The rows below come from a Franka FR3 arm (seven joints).
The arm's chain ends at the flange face. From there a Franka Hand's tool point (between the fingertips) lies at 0.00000 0.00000 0.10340 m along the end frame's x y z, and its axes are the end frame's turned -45 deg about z.
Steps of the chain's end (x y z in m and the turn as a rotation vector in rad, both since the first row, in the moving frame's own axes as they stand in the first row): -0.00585 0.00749 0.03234 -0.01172 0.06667 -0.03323; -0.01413 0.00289 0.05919 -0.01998 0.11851 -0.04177; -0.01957 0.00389 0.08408 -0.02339 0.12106 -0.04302; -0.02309 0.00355 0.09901 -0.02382 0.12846 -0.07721; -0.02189 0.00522 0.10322 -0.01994 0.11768 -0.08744
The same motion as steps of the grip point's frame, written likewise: -0.00532 0.00682 0.03210 -0.05543 0.03886 -0.03323; -0.00464 0.00200 0.05844 -0.09793 0.06967 -0.04177; -0.00924 -0.00071 0.08330 -0.10214 0.06906 -0.04302; -0.01079 -0.00302 0.09813 -0.10768 0.07399 -0.07721; -0.01161 -0.00207 0.10248 -0.09731 0.06911 -0.08744
